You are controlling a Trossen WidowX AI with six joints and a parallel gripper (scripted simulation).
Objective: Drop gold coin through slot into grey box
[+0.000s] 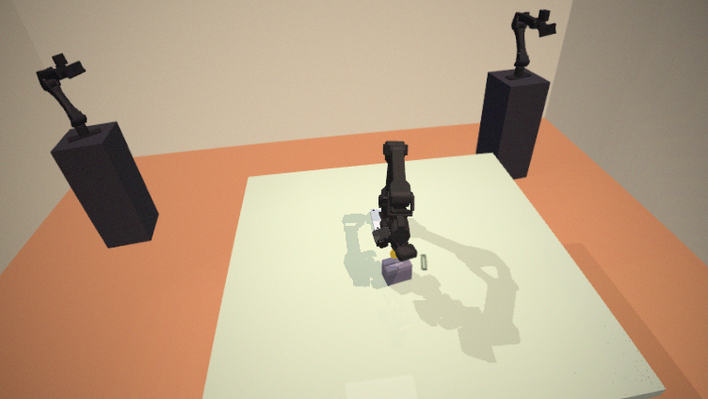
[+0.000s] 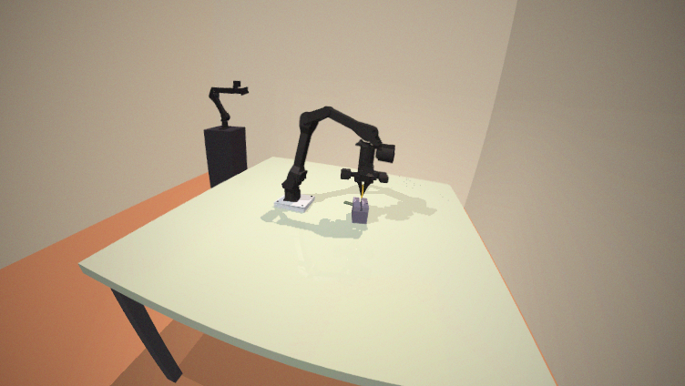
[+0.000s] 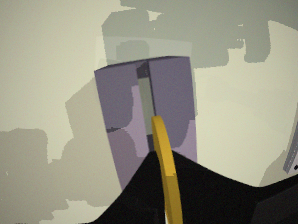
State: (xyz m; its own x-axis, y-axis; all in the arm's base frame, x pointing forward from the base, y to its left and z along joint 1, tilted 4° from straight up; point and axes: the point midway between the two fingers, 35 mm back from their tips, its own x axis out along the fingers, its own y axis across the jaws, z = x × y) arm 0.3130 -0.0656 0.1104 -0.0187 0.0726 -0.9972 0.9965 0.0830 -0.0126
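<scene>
Now: the gold coin 20 mm above my gripper tip.
</scene>
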